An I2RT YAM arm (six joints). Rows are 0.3 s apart.
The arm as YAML. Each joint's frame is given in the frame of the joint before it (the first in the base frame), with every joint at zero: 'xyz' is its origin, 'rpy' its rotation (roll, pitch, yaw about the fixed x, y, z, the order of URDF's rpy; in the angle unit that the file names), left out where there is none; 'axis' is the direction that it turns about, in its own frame. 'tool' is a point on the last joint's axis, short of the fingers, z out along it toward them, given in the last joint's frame.
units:
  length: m
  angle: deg
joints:
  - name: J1
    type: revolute
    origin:
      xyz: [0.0, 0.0, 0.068]
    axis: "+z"
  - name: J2
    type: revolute
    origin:
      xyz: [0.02, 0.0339, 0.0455]
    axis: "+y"
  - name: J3
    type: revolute
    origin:
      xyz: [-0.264, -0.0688, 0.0]
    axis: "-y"
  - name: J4
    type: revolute
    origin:
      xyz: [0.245, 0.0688, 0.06]
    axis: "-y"
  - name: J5
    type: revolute
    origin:
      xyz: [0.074, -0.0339, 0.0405]
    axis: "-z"
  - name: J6
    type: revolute
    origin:
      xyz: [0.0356, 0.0, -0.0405]
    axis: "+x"
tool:
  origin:
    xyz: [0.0, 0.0, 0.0]
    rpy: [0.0, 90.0, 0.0]
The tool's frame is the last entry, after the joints.
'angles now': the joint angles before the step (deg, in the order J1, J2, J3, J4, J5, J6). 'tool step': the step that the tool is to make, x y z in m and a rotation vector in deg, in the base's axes. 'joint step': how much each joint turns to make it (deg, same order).
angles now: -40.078, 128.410, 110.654, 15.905, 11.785, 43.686
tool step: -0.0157, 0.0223, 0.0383, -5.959, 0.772, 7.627
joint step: 0.268, -7.283, -4.638, 1.315, -7.375, -5.094
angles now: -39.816, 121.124, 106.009, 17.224, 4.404, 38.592
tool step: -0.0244, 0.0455, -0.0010, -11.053, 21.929, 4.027
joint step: 2.286, -11.252, -12.737, -7.294, -0.896, -22.405
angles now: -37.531, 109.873, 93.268, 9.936, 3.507, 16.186
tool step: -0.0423, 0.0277, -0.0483, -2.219, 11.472, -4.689
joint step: -0.001, -9.225, -19.951, 3.861, 6.155, -7.833
